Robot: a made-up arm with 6 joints.
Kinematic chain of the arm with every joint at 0, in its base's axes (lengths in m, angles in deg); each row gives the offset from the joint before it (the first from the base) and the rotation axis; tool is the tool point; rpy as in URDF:
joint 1: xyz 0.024 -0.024 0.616 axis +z
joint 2: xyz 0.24 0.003 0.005 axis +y
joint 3: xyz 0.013 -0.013 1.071 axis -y
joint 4: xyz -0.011 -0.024 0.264 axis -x
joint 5: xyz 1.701 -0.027 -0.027 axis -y
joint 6: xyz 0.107 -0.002 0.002 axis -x
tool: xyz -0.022 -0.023 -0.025 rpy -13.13 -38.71 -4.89
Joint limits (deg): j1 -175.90..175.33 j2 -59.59..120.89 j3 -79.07..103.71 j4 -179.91..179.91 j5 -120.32..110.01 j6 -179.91..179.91
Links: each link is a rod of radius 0.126 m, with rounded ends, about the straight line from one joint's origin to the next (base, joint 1, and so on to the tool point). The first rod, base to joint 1, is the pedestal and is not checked.
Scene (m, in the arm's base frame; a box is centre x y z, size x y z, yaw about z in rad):
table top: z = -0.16
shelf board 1: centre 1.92 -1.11 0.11 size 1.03 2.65 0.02 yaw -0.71
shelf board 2: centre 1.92 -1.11 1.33 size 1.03 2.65 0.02 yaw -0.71
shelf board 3: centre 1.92 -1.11 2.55 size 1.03 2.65 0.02 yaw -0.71
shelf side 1: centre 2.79 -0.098 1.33 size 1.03 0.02 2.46 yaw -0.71
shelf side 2: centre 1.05 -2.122 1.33 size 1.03 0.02 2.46 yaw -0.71
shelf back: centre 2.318 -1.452 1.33 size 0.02 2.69 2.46 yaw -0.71
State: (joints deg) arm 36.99 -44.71 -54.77 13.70 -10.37 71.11
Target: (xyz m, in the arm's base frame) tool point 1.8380 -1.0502 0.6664
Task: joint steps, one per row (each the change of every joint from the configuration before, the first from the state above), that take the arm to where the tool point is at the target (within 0.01 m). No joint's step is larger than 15 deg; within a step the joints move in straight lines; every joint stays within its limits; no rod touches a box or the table.
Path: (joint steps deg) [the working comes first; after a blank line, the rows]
Joints at the target: -26.79 17.43 -23.60 15.84 -8.94 71.51
Straight joint move there: clear.

1: -12.76 12.43 6.23 0.43 0.29 0.08
2: -12.75 12.43 6.24 0.43 0.28 0.08
3: -12.76 12.42 6.23 0.43 0.29 0.08
4: -12.75 12.43 6.23 0.42 0.28 0.08
5: -12.76 12.43 6.24 0.43 0.29 0.08

